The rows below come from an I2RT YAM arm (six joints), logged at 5 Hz.
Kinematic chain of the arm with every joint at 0, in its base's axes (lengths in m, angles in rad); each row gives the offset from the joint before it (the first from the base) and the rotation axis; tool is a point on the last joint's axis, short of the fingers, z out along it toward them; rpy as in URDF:
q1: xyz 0 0 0.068 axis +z
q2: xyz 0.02 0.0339 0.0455 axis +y
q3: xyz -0.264 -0.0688 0 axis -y
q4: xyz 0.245 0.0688 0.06 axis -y
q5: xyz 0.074 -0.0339 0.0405 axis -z
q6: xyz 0.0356 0 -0.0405 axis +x
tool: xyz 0 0 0 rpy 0 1.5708 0
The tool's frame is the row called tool.
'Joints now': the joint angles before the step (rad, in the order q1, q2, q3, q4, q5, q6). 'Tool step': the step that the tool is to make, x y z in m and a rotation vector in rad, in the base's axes. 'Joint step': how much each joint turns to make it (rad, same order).
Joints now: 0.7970 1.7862 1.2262 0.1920 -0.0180 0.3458
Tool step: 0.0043 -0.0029 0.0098 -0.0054 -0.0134 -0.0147
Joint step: -0.0115 -0.0078 0.0288 -0.0312 0.0077 -0.0113
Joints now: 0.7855 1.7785 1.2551 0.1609 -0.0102 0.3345
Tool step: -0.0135 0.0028 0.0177 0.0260 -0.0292 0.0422
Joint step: 0.0268 -0.0457 0.0013 -0.0082 -0.0135 -0.0078
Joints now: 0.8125 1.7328 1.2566 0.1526 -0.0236 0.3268
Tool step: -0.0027 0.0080 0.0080 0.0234 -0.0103 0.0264
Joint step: 0.0170 0.0073 0.0308 0.0008 -0.0116 0.0051
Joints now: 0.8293 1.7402 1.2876 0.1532 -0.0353 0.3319
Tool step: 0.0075 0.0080 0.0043 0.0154 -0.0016 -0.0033
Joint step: -0.0003 0.0369 0.0563 -0.0066 0.0002 0.0097
